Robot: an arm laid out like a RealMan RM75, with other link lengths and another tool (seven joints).
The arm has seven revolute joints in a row. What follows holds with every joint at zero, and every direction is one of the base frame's. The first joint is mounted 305.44 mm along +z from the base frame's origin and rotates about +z. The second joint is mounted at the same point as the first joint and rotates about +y. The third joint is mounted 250.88 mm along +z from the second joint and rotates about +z. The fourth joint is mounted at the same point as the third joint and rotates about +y. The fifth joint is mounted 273 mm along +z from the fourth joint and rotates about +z. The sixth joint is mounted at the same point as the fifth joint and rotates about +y. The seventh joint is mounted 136.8 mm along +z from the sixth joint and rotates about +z. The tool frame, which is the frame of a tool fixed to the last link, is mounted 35 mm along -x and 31 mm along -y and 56 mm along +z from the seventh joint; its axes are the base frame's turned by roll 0.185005, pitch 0 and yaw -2.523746 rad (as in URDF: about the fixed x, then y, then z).
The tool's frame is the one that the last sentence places.
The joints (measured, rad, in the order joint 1, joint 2, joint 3, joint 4, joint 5, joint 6, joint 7), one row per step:
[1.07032 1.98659 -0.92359 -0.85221 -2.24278 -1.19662 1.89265]
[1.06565 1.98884 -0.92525 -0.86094 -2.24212 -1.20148 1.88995]
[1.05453 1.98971 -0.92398 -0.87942 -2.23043 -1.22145 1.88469]
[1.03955 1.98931 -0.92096 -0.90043 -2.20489 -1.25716 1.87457]
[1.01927 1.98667 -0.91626 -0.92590 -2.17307 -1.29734 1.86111]
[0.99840 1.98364 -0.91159 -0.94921 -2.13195 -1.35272 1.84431]
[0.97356 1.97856 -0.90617 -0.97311 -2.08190 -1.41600 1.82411]
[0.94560 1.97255 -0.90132 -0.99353 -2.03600 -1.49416 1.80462]
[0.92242 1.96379 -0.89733 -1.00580 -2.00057 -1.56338 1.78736]
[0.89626 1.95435 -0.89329 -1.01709 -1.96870 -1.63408 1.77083]
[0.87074 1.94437 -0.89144 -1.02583 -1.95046 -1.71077 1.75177]
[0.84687 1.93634 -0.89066 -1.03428 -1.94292 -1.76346 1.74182]
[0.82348 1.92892 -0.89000 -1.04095 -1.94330 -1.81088 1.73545]
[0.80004 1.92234 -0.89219 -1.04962 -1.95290 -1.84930 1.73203]
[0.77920 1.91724 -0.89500 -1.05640 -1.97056 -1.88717 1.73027]
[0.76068 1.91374 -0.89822 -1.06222 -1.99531 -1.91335 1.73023]
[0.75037 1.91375 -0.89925 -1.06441 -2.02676 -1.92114 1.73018]
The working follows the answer.
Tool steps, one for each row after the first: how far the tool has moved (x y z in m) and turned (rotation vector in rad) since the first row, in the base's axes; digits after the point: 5 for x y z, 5 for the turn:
[-0.00020 -0.00141 0.00009 -0.00124 -0.00176 0.00514]
[-0.00064 -0.00508 0.00262 -0.00944 0.00505 0.01486]
[-0.00151 -0.01150 0.00545 -0.03057 0.02093 0.03042]
[-0.00138 -0.01877 0.01086 -0.05013 0.04019 0.04942]
[-0.00197 -0.02913 0.01479 -0.08550 0.06393 0.07531]
[-0.00200 -0.04143 0.02017 -0.12506 0.09245 0.10726]
[0.00120 -0.05654 0.02387 -0.17895 0.11448 0.13821]
[0.00562 -0.06965 0.02759 -0.22636 0.12776 0.16429]
[0.01237 -0.08334 0.03160 -0.27409 0.13813 0.18740]
[0.02146 -0.09822 0.03375 -0.32883 0.13390 0.20932]
[0.03126 -0.10871 0.03594 -0.36487 0.12710 0.21521]
[0.04239 -0.11817 0.03740 -0.39866 0.11661 0.21199]
[0.05436 -0.12624 0.03804 -0.42664 0.09836 0.20082]
[0.06663 -0.13422 0.03723 -0.45801 0.07553 0.18438]
[0.07893 -0.14004 0.03578 -0.48116 0.04969 0.16117]
[0.08891 -0.14184 0.03344 -0.48985 0.02381 0.13617]

Tool pose at each row, in the base's axes (x y z in m, rotation vector in rad; rounded; the steps above come from the unrounded poses):
[0.01507 0.59263 0.10016 -0.99985 -2.53325 -0.33723]
[0.01487 0.59122 0.10025 -0.99377 -2.53747 -0.33524]
[0.01443 0.58755 0.10278 -0.98366 -2.53873 -0.31838]
[0.01357 0.58113 0.10561 -0.96999 -2.53919 -0.27869]
[0.01370 0.57386 0.11102 -0.95092 -2.53680 -0.23820]
[0.01311 0.56350 0.11494 -0.92793 -2.53803 -0.17390]
[0.01308 0.55120 0.12033 -0.89774 -2.53697 -0.10048]
[0.01627 0.53610 0.12403 -0.87338 -2.54422 -0.01313]
[0.02070 0.52298 0.12775 -0.85315 -2.55400 0.06035]
[0.02745 0.50929 0.13176 -0.83646 -2.56398 0.13216]
[0.03653 0.49441 0.13391 -0.82355 -2.58770 0.20622]
[0.04633 0.48392 0.13610 -0.82616 -2.60382 0.25131]
[0.05746 0.47447 0.13756 -0.84029 -2.61987 0.28980]
[0.06943 0.46639 0.13820 -0.86394 -2.63964 0.31560]
[0.08170 0.45841 0.13739 -0.89602 -2.66252 0.34297]
[0.09401 0.45259 0.13594 -0.93557 -2.68438 0.35666]
[0.10398 0.45079 0.13360 -0.97409 -2.70300 0.35051]

